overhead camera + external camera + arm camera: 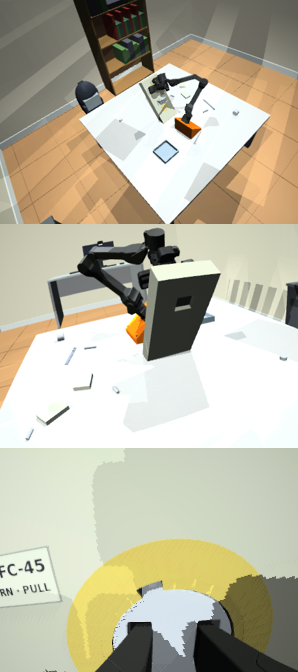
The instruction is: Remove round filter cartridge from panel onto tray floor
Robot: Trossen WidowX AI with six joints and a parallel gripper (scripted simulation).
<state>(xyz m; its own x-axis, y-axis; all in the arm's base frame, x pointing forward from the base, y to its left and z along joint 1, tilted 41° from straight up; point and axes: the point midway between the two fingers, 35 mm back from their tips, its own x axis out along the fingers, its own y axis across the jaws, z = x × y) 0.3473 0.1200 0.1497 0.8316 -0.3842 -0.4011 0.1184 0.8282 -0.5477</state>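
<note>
Right now the round grey filter cartridge is 1 cm below my gripper tip and 1 cm ahead of it. From my gripper tip the other things lie so: blue-grey tray 42 cm behind, 29 cm to the left, 26 cm below; service panel 8 cm below, 4 cm behind.
</note>
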